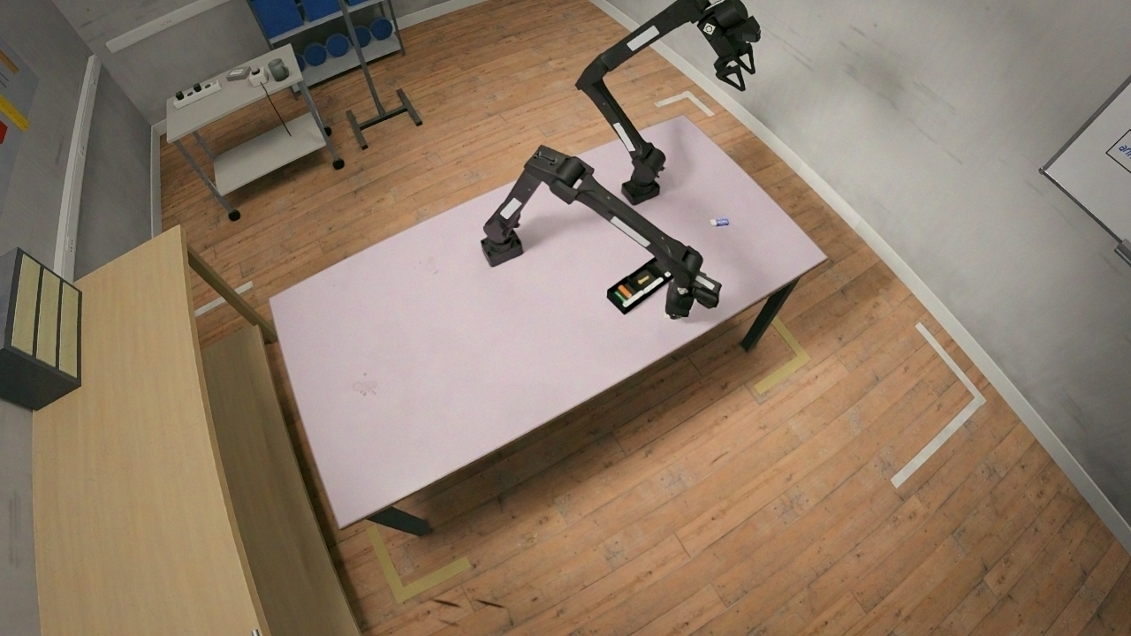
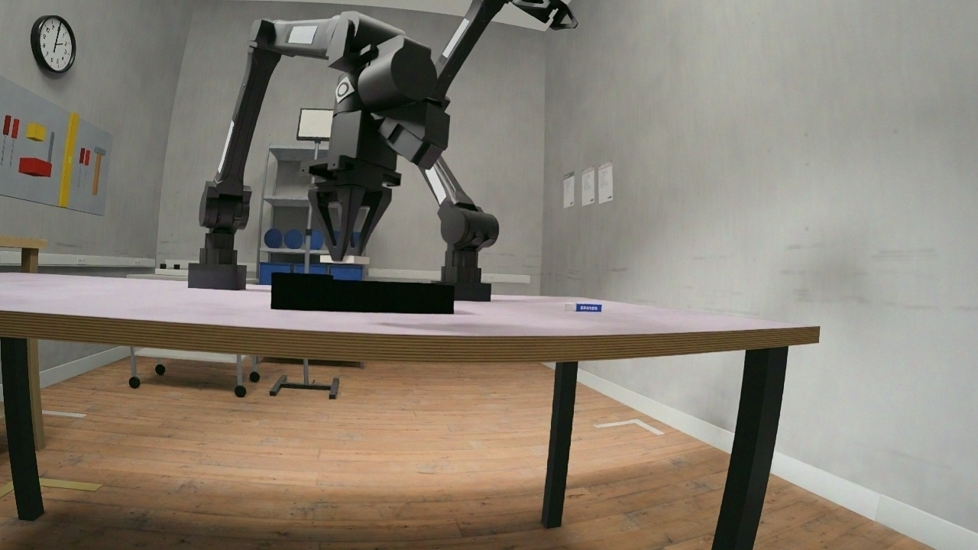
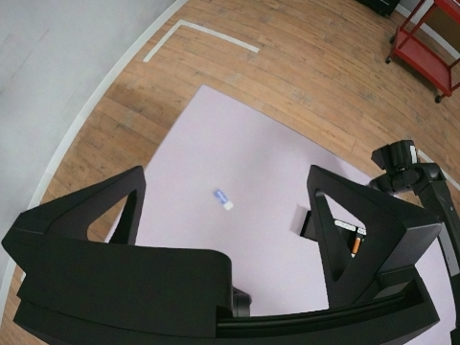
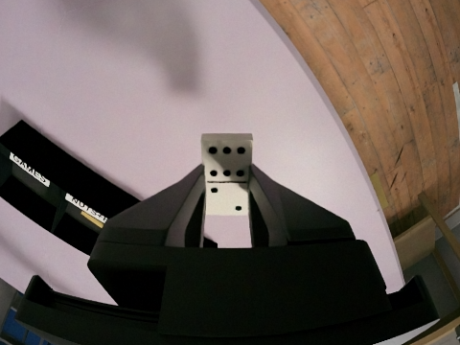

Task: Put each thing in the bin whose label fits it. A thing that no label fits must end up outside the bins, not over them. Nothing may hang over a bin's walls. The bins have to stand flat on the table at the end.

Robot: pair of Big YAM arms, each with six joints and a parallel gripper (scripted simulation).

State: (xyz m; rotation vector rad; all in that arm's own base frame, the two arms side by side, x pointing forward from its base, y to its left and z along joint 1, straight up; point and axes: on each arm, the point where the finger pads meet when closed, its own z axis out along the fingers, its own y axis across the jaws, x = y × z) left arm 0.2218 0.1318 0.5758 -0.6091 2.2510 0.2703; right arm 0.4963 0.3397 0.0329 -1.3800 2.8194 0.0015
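Right now the white die is right at my right hand. The rest, counted from my right hand: eraser 380 mm to the left, 250 mm behind, 60 mm below; then orange battery 160 mm behind, 60 mm to the right, 60 mm below; then brass bolt 170 mm behind, 60 mm below, 10 mm to the left.
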